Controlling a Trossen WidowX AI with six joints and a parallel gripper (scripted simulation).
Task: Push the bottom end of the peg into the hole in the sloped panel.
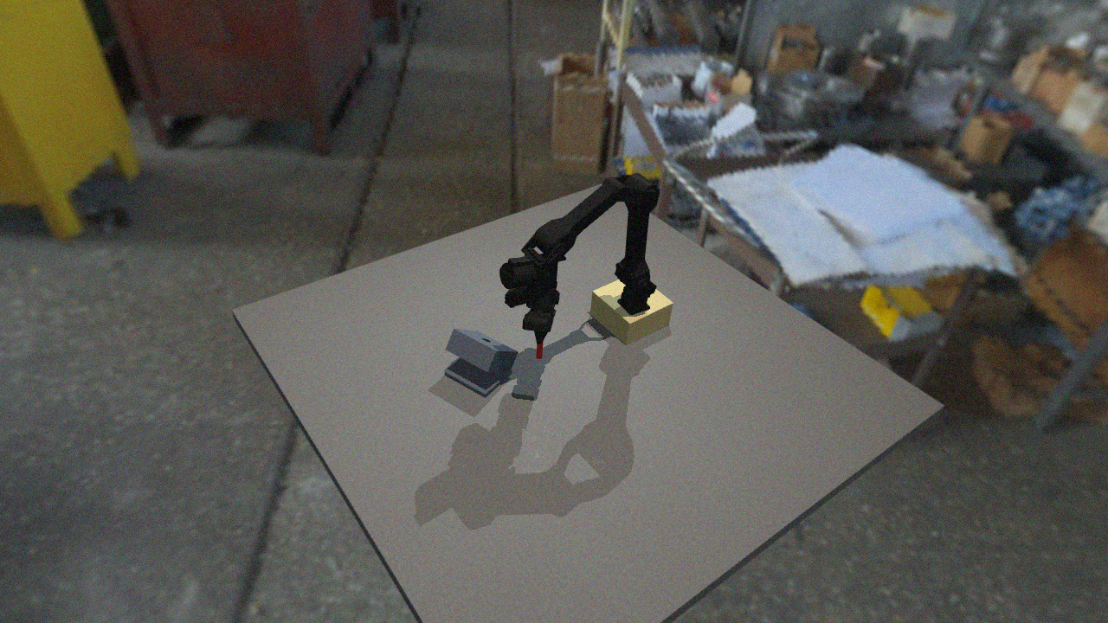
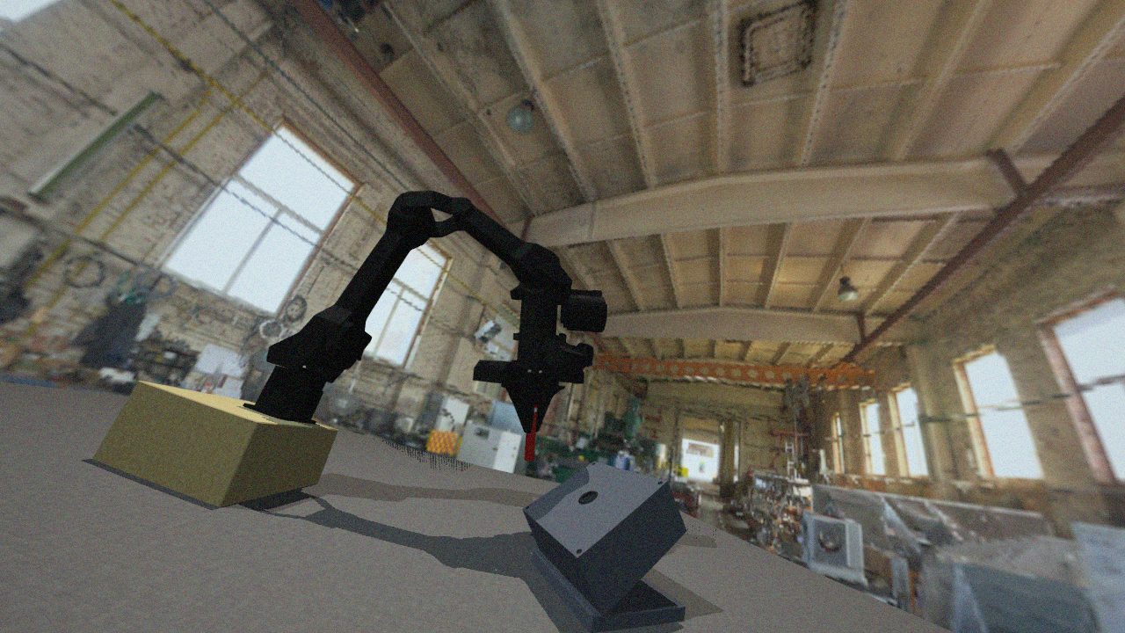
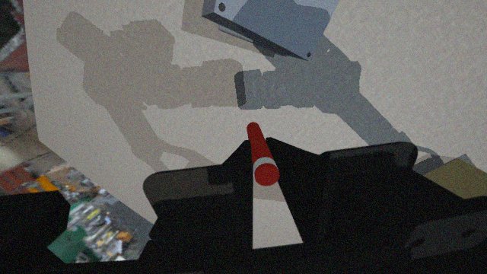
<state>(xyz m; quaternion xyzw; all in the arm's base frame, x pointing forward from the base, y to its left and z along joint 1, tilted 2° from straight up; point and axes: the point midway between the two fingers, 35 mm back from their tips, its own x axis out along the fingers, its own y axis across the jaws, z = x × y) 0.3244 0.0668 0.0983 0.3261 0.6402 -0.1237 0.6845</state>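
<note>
Right now the grey sloped panel is 100 mm ahead of my gripper tip, 110 mm to the right of it and 70 mm below it. Round my gripper tip: grey foot plate (110 mm ahead, 100 mm to the right, 140 mm below); round red peg (20 mm above).
</note>
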